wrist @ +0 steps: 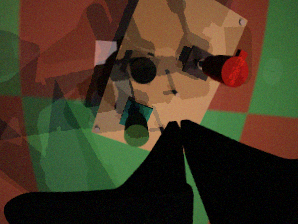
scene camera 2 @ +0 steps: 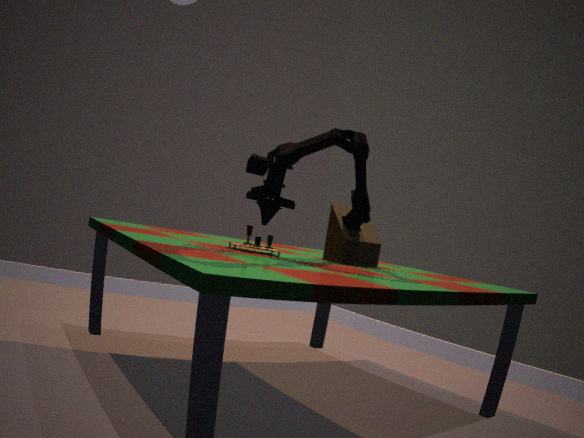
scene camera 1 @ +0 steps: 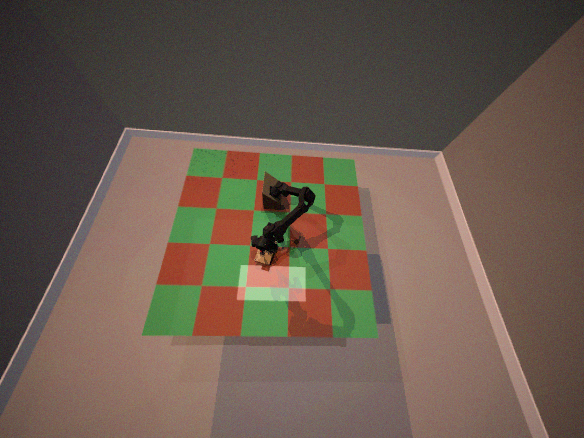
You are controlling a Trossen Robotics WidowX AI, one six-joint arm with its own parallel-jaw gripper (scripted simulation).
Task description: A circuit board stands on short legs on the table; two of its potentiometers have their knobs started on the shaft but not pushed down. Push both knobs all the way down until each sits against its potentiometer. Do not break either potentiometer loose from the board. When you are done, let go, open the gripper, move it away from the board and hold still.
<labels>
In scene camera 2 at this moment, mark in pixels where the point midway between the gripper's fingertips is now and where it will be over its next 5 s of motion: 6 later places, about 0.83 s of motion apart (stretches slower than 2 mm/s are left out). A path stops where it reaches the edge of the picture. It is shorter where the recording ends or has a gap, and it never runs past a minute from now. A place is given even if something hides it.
The gripper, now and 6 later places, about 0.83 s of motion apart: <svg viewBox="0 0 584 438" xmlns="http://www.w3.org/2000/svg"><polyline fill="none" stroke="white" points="263,225 256,217 252,212 250,222 250,224 250,225 249,226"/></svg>
</labels>
